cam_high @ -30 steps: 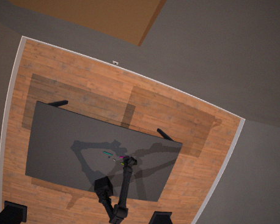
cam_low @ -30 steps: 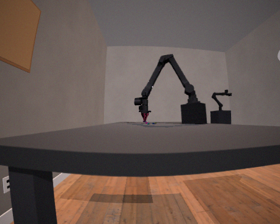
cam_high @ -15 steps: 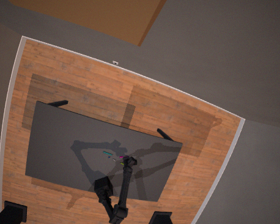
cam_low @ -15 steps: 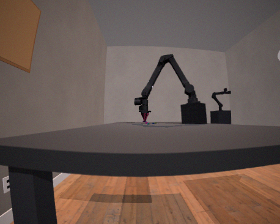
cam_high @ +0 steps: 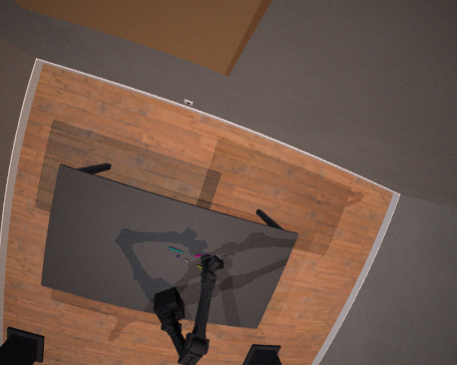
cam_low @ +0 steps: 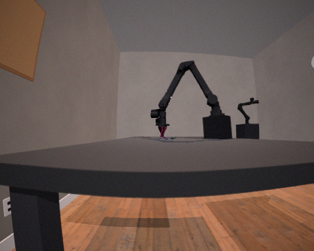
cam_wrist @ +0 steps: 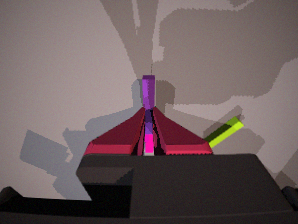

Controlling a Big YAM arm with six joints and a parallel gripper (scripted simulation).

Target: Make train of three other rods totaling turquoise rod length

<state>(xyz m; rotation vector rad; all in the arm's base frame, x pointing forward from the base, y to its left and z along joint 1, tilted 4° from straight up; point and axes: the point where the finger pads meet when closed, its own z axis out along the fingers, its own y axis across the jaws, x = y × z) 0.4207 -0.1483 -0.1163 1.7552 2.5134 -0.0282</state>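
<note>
My gripper is now 1 cm above the purple rod. Also, from my hand: blue rod (18 cm to the left, 6 cm behind, 2 cm below); then lime rod (10 cm behind, 2 cm below, 1 cm to the left); then grey rod (12 cm to the left, 8 cm behind, 2 cm below).
</note>
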